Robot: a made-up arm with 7 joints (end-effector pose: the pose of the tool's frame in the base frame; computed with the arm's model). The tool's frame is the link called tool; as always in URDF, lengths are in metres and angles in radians. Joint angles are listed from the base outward.
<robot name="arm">
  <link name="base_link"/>
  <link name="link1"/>
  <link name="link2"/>
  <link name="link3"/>
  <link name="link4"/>
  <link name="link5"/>
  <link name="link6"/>
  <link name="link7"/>
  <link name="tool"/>
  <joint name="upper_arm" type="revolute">
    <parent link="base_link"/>
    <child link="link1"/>
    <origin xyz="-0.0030 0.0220 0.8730" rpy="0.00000 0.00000 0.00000"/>
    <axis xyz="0 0 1"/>
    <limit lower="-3.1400" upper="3.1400" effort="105" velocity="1.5"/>
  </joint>
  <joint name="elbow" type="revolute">
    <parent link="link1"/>
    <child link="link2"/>
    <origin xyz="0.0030 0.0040 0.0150" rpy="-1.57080 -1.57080 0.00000"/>
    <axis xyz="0 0 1"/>
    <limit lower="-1.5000" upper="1.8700" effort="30" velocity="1"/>
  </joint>
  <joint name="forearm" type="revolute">
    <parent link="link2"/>
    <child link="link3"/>
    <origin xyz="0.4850 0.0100 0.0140" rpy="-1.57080 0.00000 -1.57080"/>
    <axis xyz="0 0 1"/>
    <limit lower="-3.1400" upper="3.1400" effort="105" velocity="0.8"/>
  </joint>
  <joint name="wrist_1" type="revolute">
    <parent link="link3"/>
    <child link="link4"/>
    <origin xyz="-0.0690 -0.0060 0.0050" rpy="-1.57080 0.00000 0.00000"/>
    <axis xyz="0 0 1"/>
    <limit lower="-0.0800" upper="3.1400" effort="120" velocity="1.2"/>
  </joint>
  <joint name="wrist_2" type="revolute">
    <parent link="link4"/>
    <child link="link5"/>
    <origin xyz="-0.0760 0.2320 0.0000" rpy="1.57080 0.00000 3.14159"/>
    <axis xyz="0 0 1"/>
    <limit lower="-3.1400" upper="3.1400" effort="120" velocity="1.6"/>
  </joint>
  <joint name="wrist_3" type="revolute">
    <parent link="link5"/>
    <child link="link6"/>
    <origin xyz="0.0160 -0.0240 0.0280" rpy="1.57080 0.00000 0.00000"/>
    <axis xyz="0 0 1"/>
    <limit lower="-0.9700" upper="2.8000" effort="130" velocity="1.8"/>
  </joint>
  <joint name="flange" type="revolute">
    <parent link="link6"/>
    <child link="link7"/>
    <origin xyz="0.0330 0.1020 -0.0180" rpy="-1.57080 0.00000 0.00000"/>
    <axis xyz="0 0 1"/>
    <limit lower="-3.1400" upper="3.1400" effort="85" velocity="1.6"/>
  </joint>
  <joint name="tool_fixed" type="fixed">
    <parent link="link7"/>
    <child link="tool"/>
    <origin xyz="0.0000 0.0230 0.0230" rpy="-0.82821 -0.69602 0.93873"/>
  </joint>
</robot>
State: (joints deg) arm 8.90 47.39 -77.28 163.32 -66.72 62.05 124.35
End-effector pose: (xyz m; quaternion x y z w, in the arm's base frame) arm 0.5962 -0.0203 1.4570 -0.2928 0.6242 -0.7146 0.1183
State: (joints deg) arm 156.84 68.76 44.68 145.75 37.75 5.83 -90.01
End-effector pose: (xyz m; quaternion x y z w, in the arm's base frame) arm -0.8666 0.2507 1.0601 -0.2508 -0.9324 -0.0351 0.2579
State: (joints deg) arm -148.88 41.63 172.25 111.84 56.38 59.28 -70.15
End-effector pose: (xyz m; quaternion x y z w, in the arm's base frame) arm -0.1247 -0.0682 1.6455 -0.7845 -0.2646 -0.5543 0.0858
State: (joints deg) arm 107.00 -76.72 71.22 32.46 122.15 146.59 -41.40
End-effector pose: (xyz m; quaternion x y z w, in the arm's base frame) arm -0.1759 -0.4311 0.9885 -0.2391 0.7952 -0.2333 0.5060
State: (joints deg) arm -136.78 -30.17 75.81 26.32 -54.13 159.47 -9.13
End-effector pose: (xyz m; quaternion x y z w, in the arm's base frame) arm 0.1902 -0.0500 1.2656 -0.3940 -0.1463 -0.9006 0.1105
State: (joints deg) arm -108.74 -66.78 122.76 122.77 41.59 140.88 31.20
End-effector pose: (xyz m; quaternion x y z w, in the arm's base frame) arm 0.3513 0.5338 0.9872 0.4327 -0.3522 -0.6557 0.5087
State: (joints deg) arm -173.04 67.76 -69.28 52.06 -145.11 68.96 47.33
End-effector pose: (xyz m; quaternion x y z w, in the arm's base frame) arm -0.4833 0.3547 0.9350 -0.0708 0.0577 0.9696 0.2270
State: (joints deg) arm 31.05 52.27 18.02 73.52 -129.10 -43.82 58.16
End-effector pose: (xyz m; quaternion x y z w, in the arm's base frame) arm 0.3403 0.5013 0.8505 0.6909 0.7083 -0.1033 0.1014
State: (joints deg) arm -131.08 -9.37 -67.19 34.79 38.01 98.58 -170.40
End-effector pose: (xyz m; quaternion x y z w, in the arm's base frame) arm -0.2184 0.0139 1.1799 0.6762 -0.6921 0.0921 0.2350
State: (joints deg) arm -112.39 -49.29 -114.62 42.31 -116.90 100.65 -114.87
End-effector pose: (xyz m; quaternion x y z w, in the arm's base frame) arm -0.0810 0.5033 0.9430 -0.7304 0.2318 0.4481 0.4605
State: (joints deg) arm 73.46 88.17 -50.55 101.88 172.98 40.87 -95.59
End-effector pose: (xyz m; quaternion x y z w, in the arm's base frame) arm 0.4921 0.5848 0.6251 -0.9876 0.0361 0.0592 0.1408
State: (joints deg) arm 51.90 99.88 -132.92 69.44 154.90 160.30 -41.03
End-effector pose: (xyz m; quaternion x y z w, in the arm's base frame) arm 0.5182 0.3498 0.9261 0.9268 0.2137 -0.3086 0.0123
